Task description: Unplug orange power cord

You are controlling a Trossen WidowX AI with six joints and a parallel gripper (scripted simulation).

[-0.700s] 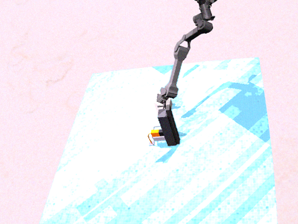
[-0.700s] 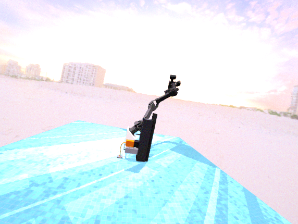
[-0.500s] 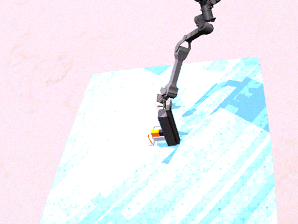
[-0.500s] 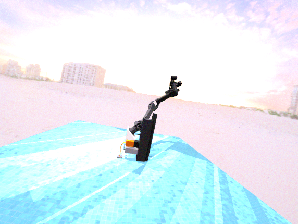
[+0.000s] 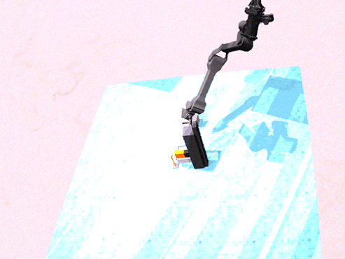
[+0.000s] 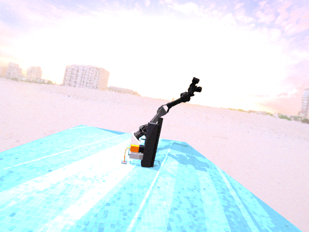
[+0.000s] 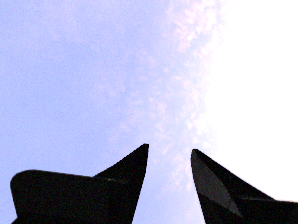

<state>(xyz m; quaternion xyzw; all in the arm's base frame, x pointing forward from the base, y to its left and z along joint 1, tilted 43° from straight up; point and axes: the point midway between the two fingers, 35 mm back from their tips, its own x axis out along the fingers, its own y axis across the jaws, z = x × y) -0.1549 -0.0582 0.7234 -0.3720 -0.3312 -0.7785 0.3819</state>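
Right now my gripper tip is 390 mm short of the orange plug, 460 mm to the left of it and 600 mm above it.
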